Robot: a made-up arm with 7 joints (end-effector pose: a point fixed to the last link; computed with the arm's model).
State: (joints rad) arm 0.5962 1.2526 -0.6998 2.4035 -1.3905 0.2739 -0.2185
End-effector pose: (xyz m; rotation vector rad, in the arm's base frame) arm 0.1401 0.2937 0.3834 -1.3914 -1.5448 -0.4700
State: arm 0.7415 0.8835 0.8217 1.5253 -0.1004 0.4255 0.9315
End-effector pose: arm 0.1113 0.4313 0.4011 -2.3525 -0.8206 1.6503
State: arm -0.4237 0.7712 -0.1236 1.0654 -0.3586 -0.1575 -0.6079
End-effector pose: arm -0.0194 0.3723 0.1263 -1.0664 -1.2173 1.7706
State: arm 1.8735 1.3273 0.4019 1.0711 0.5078 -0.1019 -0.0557
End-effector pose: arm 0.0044 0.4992 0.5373 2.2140 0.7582 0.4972
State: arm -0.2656 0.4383 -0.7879 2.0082 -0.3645 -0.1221 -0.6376
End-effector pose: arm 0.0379 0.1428 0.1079 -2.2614 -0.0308 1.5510
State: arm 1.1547 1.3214 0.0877 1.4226 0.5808 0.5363 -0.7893
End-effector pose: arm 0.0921 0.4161 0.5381 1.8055 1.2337 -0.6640
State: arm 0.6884 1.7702 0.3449 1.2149 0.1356 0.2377 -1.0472
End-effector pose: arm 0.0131 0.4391 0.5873 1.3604 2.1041 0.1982
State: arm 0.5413 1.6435 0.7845 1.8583 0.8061 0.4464 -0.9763
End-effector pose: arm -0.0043 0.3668 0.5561 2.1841 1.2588 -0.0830
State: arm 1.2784 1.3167 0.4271 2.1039 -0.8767 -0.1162 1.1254
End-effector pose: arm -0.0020 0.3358 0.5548 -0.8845 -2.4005 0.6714
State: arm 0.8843 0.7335 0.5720 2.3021 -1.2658 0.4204 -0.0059
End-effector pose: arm 0.1478 0.2763 0.4019 1.3077 2.3229 0.0415
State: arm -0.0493 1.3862 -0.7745 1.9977 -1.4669 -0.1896 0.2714
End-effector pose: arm 0.1199 0.3229 0.3055 -0.3445 -0.5349 0.0279
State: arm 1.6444 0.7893 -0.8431 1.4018 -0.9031 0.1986 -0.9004
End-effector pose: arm 0.2937 0.2737 0.5774 -2.0049 -2.2076 -0.7604
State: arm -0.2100 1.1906 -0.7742 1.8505 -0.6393 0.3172 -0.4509
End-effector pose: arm 0.0704 0.3262 0.2279 -1.0837 -0.8133 0.9934
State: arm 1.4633 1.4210 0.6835 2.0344 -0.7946 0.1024 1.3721
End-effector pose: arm -0.0759 0.3448 0.5381 -1.3412 -2.5376 1.0175
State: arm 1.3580 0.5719 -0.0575 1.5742 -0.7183 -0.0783 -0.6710
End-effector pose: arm 0.2908 0.2834 0.5181 2.2673 1.6459 0.4224
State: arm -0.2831 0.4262 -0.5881 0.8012 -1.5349 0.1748 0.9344
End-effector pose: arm 0.0197 0.1960 0.0134 0.6986 -0.0102 1.0315
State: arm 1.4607 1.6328 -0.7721 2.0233 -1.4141 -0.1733 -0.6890
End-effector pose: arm 0.0626 0.3748 0.5679 -0.7130 -1.8075 -1.0985
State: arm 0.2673 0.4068 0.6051 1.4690 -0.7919 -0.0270 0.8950
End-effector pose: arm 0.1585 0.3277 0.2201 -1.2380 -0.7502 1.9704
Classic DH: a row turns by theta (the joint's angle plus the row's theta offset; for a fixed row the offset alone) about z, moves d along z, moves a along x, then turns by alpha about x. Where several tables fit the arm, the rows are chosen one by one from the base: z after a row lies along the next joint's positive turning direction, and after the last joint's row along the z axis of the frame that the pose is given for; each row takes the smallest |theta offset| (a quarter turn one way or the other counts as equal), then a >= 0, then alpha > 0; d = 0 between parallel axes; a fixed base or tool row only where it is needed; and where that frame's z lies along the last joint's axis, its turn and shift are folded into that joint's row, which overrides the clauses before.
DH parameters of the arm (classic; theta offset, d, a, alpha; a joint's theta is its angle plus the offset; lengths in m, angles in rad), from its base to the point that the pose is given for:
base (fixed): 0 0.436 -0.015 1.5708
joint 1: -1.5708 -0.095 0.007 -1.5708
joint 2: -1.5708 0.021 0.027 1.5708
joint 3: 1.5708 -0.316 0.009 1.5708
joint 4: 0 -0.034 -0.012 -1.5708
joint 5: 0 -0.168 0.01 -1.5708
joint 6: -1.5708 0.005 0.022 1.5708
joint 7: 1.5708 0.016 0.021 1.5708
tool (fixed): 1.5708 0.028 0 0

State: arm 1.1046 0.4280 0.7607 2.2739 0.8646 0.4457 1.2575
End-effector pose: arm 0.1898 0.3074 0.4335 -2.0535 0.0792 -0.1489
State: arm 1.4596 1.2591 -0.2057 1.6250 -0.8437 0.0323 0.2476
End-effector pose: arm 0.0980 0.3819 0.5865 -1.3250 -2.3668 0.3800
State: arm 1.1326 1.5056 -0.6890 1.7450 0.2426 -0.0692 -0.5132
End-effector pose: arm 0.1379 0.4095 0.5220 -2.2343 -1.4371 0.6140
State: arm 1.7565 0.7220 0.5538 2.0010 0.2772 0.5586 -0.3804
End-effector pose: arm 0.1196 0.3244 0.5461 2.2440 0.4242 0.4307
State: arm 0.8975 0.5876 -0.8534 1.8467 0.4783 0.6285 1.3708
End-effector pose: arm 0.3442 0.1734 0.3787 -0.5392 0.9002 1.0423
